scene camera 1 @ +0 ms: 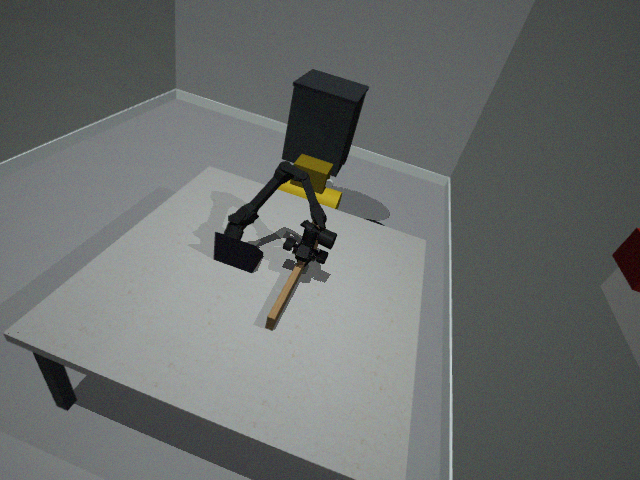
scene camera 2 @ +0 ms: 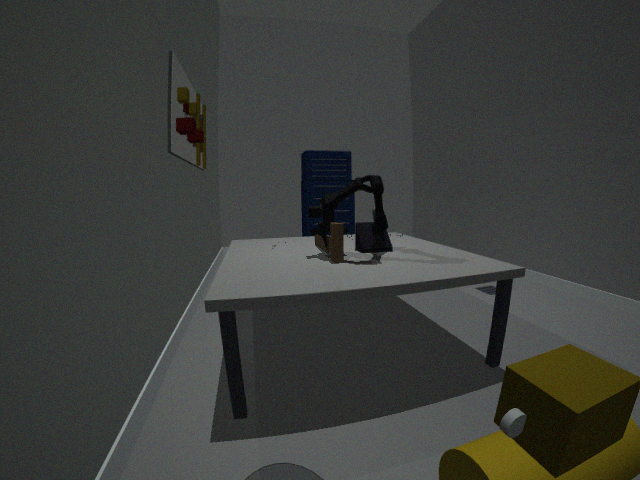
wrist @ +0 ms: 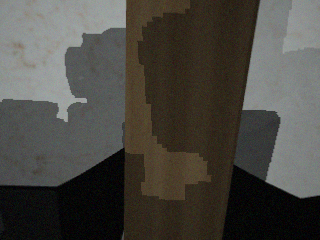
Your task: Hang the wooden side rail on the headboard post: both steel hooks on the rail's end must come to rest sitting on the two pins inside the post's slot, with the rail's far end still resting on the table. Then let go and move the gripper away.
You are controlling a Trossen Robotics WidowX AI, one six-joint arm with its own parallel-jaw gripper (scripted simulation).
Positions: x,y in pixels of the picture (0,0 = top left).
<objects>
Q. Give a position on a wooden side rail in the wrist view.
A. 186,75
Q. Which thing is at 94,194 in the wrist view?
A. The gripper.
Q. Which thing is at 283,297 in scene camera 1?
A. A wooden side rail.
</objects>
